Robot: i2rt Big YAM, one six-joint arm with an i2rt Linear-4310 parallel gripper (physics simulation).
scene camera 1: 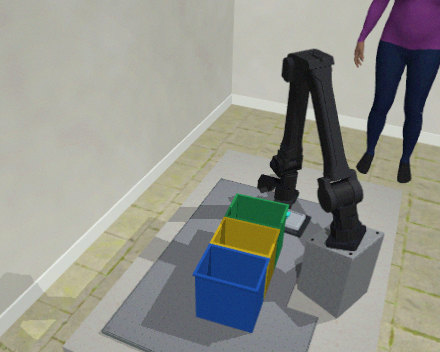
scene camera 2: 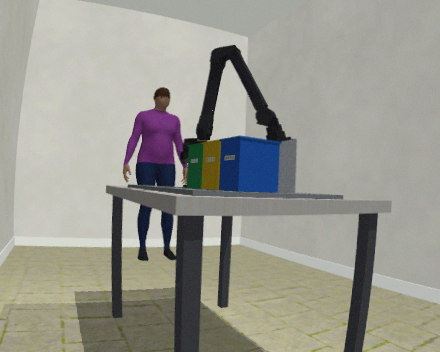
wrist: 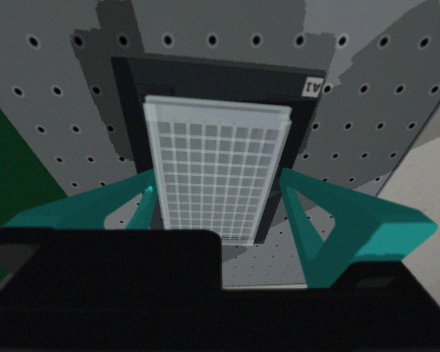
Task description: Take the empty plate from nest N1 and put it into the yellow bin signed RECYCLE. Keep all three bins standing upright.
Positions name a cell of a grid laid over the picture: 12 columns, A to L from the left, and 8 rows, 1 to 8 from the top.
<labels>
blue bin: scene camera 1 G7; scene camera 2 G4; not seen in the wrist view (out of frame)
yellow bin: scene camera 1 G6; scene camera 2 F4; not seen in the wrist view (out of frame)
</labels>
